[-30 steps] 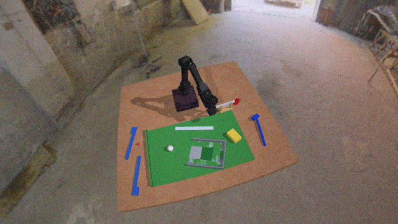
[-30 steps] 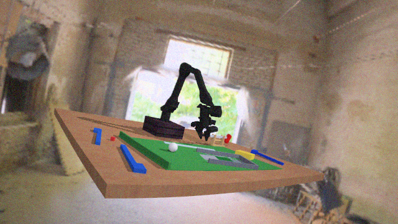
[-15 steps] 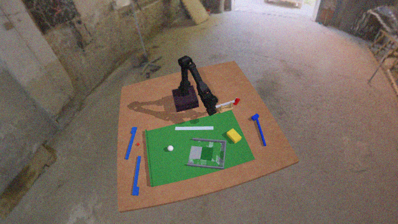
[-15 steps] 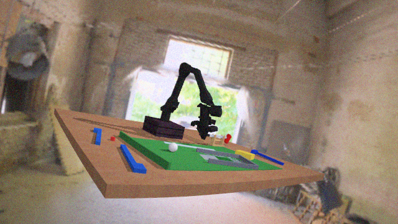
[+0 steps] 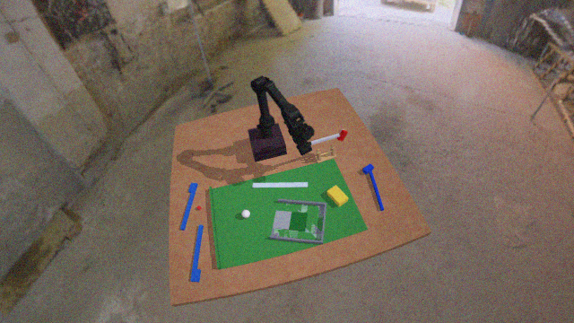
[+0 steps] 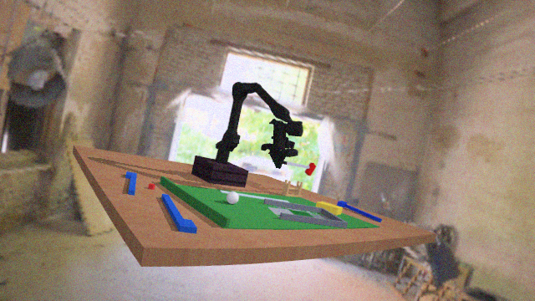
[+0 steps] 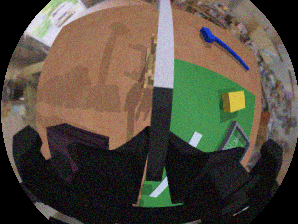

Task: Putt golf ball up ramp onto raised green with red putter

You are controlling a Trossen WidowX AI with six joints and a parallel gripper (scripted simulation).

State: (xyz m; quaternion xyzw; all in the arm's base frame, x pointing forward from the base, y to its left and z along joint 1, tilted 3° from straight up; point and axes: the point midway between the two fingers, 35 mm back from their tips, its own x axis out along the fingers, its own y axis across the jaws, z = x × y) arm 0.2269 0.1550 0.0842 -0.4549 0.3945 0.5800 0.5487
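Now: gripper tip 170 mm to the left of the white bar, 120 mm above it and 100 mm short of it. Also, from my gripper tip: red putter: 110 mm to the left, 30 mm above, 10 mm behind; then yellow block: 270 mm ahead, 110 mm below, 90 mm to the left; then wooden fence: 130 mm to the left, 90 mm below, 10 mm behind.
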